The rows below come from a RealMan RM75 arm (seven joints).
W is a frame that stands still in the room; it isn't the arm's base.
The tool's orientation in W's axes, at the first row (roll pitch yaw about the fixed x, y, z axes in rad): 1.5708 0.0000 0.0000
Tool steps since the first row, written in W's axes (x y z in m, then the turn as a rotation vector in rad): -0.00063 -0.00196 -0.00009 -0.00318 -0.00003 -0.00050; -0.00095 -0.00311 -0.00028 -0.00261 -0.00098 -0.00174; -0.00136 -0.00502 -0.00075 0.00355 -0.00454 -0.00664; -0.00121 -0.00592 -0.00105 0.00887 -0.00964 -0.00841; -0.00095 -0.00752 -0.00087 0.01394 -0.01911 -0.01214; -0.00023 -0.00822 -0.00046 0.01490 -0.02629 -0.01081; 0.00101 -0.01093 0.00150 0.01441 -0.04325 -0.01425; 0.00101 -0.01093 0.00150 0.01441 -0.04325 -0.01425; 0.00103 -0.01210 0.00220 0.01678 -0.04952 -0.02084; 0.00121 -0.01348 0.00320 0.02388 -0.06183 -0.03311; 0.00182 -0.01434 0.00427 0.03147 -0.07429 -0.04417
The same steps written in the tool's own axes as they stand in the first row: -0.00063 -0.00009 0.00196 -0.00318 -0.00050 0.00003; -0.00095 -0.00028 0.00311 -0.00261 -0.00174 0.00098; -0.00136 -0.00075 0.00502 0.00355 -0.00664 0.00454; -0.00121 -0.00105 0.00592 0.00887 -0.00841 0.00964; -0.00095 -0.00087 0.00752 0.01394 -0.01214 0.01911; -0.00023 -0.00046 0.00822 0.01490 -0.01081 0.02629; 0.00101 0.00150 0.01093 0.01441 -0.01425 0.04325; 0.00101 0.00150 0.01093 0.01441 -0.01425 0.04325; 0.00103 0.00220 0.01210 0.01678 -0.02084 0.04952; 0.00121 0.00320 0.01348 0.02388 -0.03311 0.06183; 0.00182 0.00427 0.01434 0.03147 -0.04417 0.07429
